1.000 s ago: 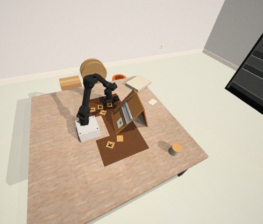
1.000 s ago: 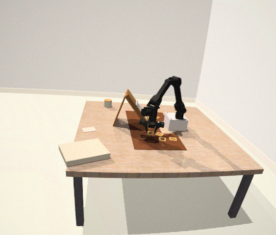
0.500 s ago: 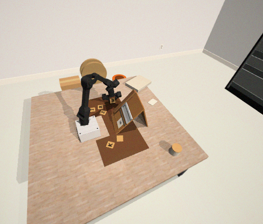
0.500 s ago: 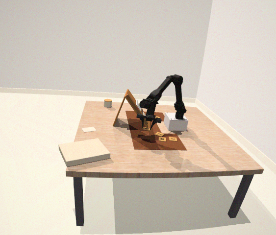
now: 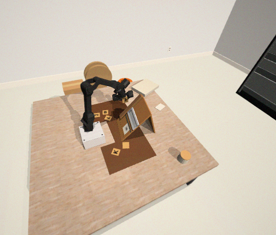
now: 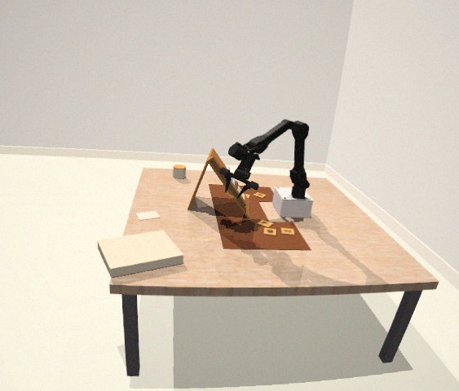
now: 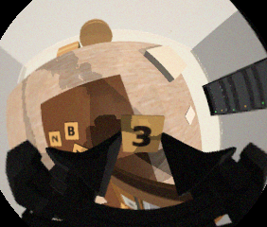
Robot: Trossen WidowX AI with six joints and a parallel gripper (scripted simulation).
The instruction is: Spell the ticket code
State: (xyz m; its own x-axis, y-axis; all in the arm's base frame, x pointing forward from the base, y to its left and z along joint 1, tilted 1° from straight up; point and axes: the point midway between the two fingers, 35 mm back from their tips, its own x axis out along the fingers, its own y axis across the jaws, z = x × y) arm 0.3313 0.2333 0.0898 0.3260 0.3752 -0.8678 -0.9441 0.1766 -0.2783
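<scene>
My gripper tip is 280 mm to the left of the pale ticket, 80 mm above it and 40 mm past it. Round my gripper tip: dark mat (210 mm to the right, 150 mm below, 140 mm behind); then small white card (380 mm ahead, 150 mm below); then tile marked 3 (right at my gripper tip).
</scene>
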